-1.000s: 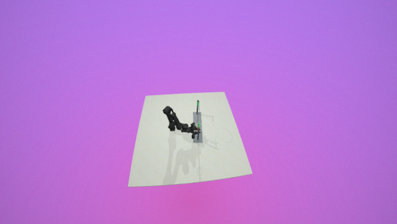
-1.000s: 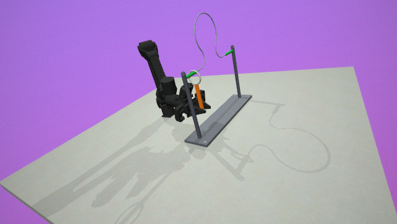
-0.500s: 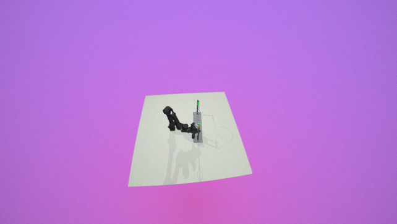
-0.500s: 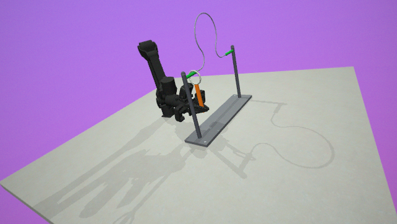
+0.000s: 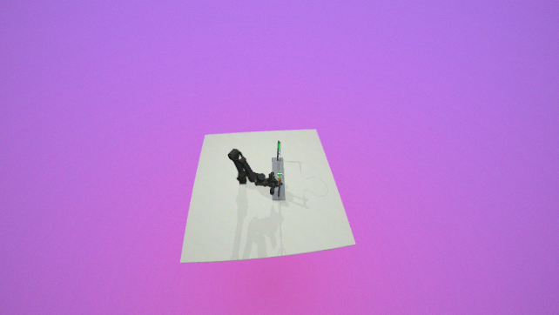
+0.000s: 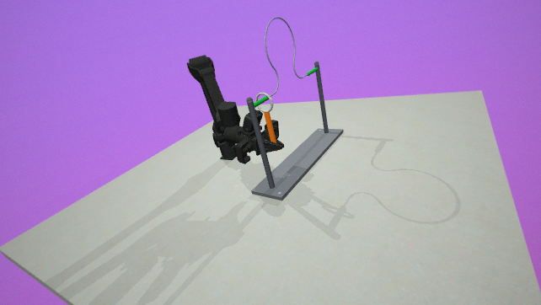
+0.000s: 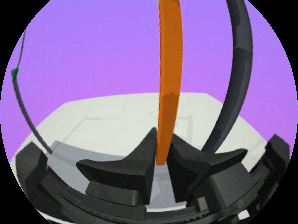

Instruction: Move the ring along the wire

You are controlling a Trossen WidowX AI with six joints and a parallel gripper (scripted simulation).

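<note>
Right now my gripper tip is 90 mm below the ring with orange handle and 30 mm past it.
</note>
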